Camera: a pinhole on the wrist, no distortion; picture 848 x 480 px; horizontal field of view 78.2 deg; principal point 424.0 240.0 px. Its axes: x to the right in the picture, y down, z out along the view. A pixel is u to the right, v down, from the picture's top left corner.
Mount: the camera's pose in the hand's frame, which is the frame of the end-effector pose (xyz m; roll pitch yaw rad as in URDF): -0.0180 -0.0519 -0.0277 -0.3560 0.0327 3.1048
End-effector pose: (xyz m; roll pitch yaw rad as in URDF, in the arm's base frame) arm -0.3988 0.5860 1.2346 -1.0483 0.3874 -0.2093
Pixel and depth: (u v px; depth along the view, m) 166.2 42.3 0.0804
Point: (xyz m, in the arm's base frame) -0.3486 0.6012 1.2973
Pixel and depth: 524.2 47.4 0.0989
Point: -0.3962 0.6275 1.3267
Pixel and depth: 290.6 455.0 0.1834
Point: -0.2973 0.5742 1.4334
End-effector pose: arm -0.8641 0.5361 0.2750 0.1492 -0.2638 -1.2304
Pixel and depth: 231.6 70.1 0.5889
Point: -1.0198 0.4590 0.8800
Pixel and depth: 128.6 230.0 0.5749
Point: -1.1246 0.2879 0.8138
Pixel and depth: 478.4 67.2 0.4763
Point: -1.0603 0.6796 0.6937
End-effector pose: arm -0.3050 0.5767 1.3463 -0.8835 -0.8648 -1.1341
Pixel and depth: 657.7 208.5 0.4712
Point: -0.3156 1.0893 1.4194
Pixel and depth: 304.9 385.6 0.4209
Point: -0.3829 0.8770 1.6813
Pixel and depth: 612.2 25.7 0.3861
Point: -0.1873 0.9794 1.3913
